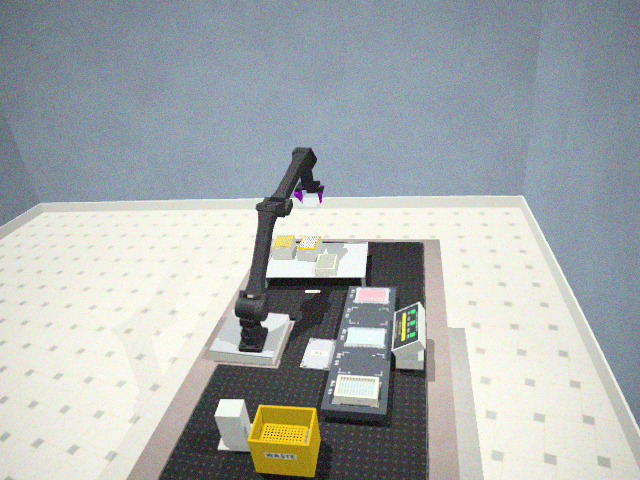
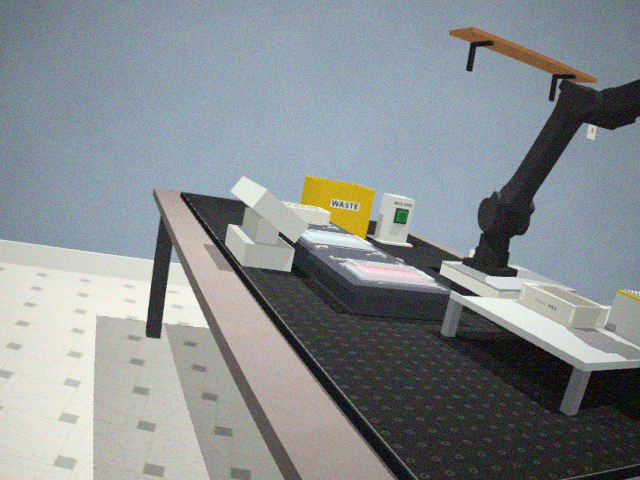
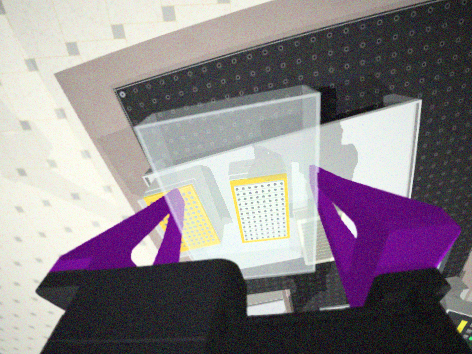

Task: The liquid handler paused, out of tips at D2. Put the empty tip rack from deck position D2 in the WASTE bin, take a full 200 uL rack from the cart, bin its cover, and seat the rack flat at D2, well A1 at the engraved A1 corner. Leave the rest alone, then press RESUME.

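Where they show: gripper, fingertip midpoint: (image 1: 311, 203) (image 3: 242, 184); arm's base, origin of the base link: (image 1: 253, 340) (image 2: 489, 270).
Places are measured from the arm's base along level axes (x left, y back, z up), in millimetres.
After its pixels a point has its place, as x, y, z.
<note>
My gripper (image 1: 310, 197) @[703, -145, 227] (image 3: 242, 184) @[703, -145, 227] is shut on a clear tip-rack cover (image 1: 310, 201) @[677, -145, 247] (image 3: 225, 122) @[750, -152, 250], high above the cart (image 1: 351, 260) @[498, -331, 30] (image 2: 516, 320) @[479, -359, 30] (image 3: 385, 145) @[589, -354, 30]. Below it, an uncovered rack (image 1: 309, 243) @[550, -141, 94] (image 2: 626, 316) @[537, -175, 59] (image 3: 262, 210) with a white, dotted top and yellow rim stands on the cart. A second rack (image 1: 283, 246) (image 3: 201, 222) with an all-yellow top stands beside it. The yellow WASTE bin (image 1: 311, 454) @[-496, -285, 56] (image 2: 336, 188) @[-387, -242, 93] holds a perforated rack (image 1: 283, 432) @[-436, -201, 61]. The deck (image 1: 356, 414) @[-326, -389, 9] (image 2: 395, 304) @[297, -441, -9] has two bare positions; its labels are too small to read. The green RESUME button (image 2: 401, 215) @[-355, -47, 53] is on a white post.
A low beige rack (image 1: 326, 264) @[426, -229, 57] (image 2: 560, 304) @[474, -268, 55] (image 3: 321, 246) @[427, -221, 60] stands on the cart. A pink plate (image 1: 372, 295) @[231, -428, 31] (image 2: 390, 272) @[259, -438, 31], a pale blue plate (image 1: 365, 336) @[-11, -407, 32] (image 2: 338, 238) @[12, -412, 31] and a beige rack (image 1: 356, 389) @[-262, -388, 44] (image 2: 310, 212) @[-212, -380, 44] sit on the deck. A tilted screen (image 1: 409, 326) @[-32, -556, 93] (image 2: 268, 206) @[80, -589, 82] stands beside it.
</note>
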